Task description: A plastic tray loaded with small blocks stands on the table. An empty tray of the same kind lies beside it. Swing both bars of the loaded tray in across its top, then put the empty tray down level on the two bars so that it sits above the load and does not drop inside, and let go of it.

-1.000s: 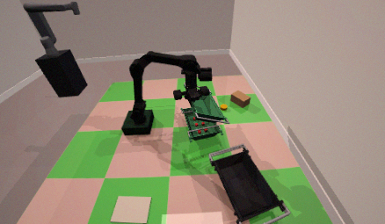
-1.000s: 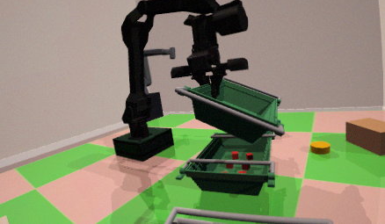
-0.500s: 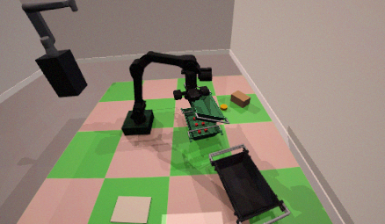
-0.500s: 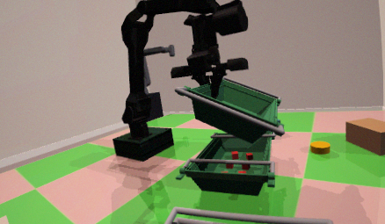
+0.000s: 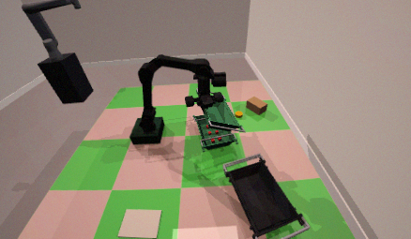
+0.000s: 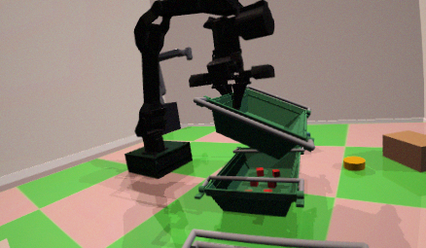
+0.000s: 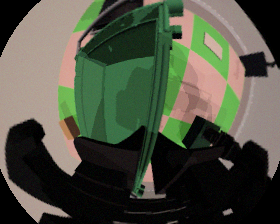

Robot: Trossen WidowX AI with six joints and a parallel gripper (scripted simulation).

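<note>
Right now my gripper tip is 8 cm short of the green tray and 1 cm to the right of it. From my gripper tip the other things lie so: blue block: 7 cm ahead, 33 cm to the left, 16 cm below; then brown box: 38 cm ahead, 22 cm to the left, 15 cm below; then orange disc: 24 cm ahead, 16 cm to the left, 17 cm below.
</note>
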